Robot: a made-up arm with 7 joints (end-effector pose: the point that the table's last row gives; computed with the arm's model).
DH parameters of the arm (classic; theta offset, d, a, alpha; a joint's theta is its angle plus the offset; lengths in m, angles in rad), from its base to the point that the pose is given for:
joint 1: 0 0.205 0 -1.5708
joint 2: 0 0 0 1.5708
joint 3: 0 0.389 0.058 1.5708
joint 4: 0 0 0.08 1.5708
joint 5: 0 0.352 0 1.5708
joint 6: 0 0 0.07 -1.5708
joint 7: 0 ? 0 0
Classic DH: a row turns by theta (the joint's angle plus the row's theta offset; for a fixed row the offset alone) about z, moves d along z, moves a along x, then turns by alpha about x.
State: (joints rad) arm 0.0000 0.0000 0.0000 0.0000 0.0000 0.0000 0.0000
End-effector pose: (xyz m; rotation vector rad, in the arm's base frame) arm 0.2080 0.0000 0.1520 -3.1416 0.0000 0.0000
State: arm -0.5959 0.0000 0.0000 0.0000 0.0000 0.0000 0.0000
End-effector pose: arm 0.1722 -0.1167 0.1520 -3.0032 0.9222 0.0000
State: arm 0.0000 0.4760 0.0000 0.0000 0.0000 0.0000 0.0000
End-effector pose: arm 0.1606 0.0000 0.0626 -3.0530 0.0000 0.7407
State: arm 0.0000 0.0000 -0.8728 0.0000 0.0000 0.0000 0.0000
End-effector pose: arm 0.1337 -0.1594 0.1520 -2.8472 1.3279 0.0000
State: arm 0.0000 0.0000 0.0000 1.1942 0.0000 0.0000 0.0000
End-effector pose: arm 0.5242 0.0000 0.5709 -2.5980 0.0000 -1.7663
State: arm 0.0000 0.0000 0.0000 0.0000 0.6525 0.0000 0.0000
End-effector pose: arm 0.1936 -0.0425 0.1520 -2.9759 1.0069 0.0000
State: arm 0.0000 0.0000 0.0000 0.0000 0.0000 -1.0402 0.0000
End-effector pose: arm 0.2510 0.0000 0.2568 -2.7262 0.0000 -1.5613
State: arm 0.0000 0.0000 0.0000 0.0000 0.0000 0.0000 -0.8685
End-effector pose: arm 0.2080 0.0000 0.1520 -2.8500 -1.3218 0.0000
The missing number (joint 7, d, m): 0.09
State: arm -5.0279 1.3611 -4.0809 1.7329 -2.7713 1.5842 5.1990
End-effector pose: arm -0.1885 0.6470 0.5659 -0.2072 2.1388 1.6793
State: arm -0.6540 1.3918 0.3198 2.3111 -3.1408 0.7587 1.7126
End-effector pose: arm 0.7122 -0.4112 0.0244 1.5203 0.3721 1.1251
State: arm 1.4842 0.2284 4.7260 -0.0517 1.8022 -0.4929 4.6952
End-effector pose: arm 0.0858 -0.1080 0.2165 2.3935 -0.3533 -0.1503
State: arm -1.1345 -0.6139 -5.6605 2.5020 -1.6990 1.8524 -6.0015
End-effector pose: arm -0.0649 0.2384 0.9646 0.4573 -1.4838 0.8190
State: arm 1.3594 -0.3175 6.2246 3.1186 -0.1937 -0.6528 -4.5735
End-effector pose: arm -0.1023 -0.3418 0.9031 0.9213 -0.2091 -0.3250
